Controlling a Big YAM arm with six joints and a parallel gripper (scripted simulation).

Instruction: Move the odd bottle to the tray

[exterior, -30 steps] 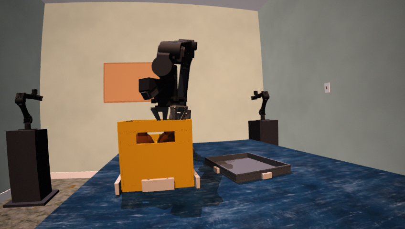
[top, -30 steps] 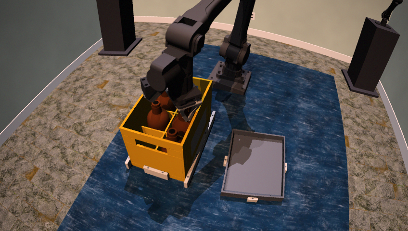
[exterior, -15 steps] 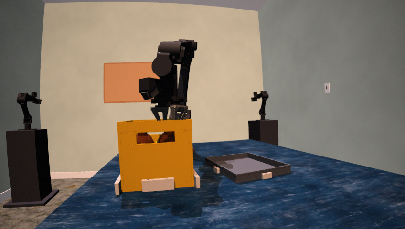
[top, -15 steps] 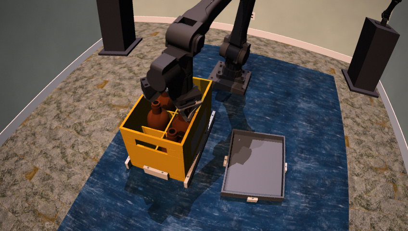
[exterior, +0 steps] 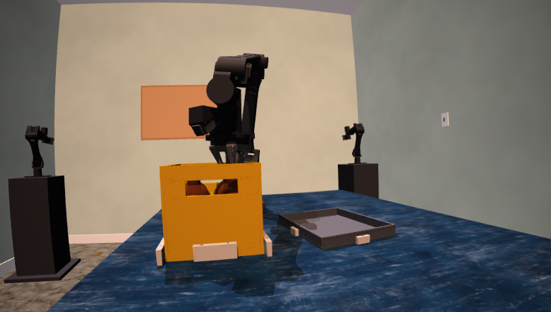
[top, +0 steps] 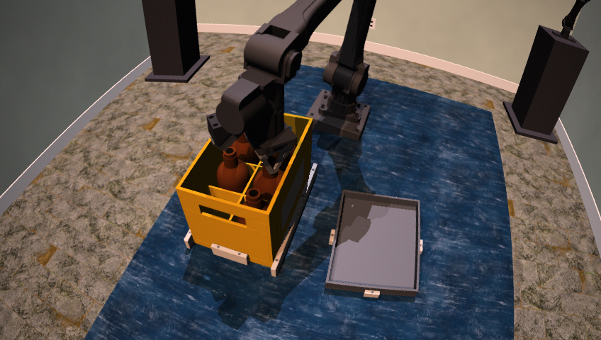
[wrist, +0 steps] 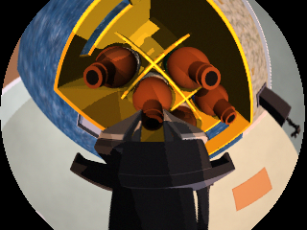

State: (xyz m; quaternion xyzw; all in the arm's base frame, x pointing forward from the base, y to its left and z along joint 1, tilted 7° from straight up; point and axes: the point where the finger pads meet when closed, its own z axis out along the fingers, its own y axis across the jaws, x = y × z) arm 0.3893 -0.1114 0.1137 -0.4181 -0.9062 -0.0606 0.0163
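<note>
The orange crate is 10 mm behind my hand, 40 mm to the right of it and 70 mm below it. Round my hand: dark grey tray 40 mm ahead, 240 mm to the left, 140 mm below.
</note>
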